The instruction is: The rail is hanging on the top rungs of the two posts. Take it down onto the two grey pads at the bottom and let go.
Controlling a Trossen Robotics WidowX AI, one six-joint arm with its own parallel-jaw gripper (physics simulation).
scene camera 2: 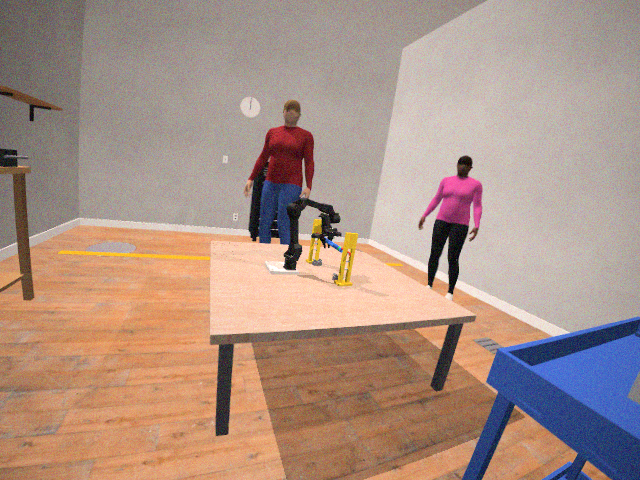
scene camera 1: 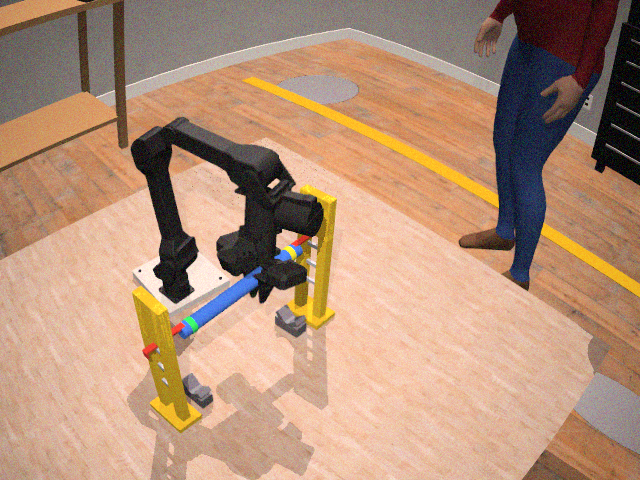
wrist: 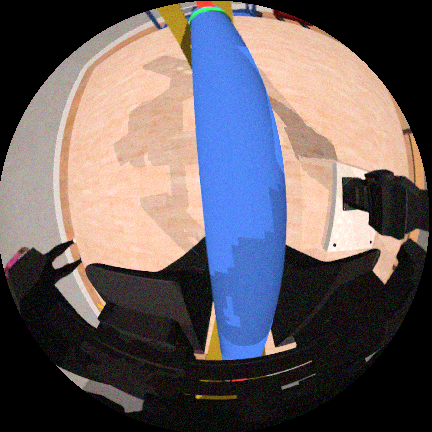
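My gripper [scene camera 1: 257, 300], visible also in the wrist view [wrist: 233, 234], holds a blue rail [wrist: 241, 175]. The scene also has a yellow post [scene camera 1: 315, 310] and a grey pad [scene camera 1: 295, 325].
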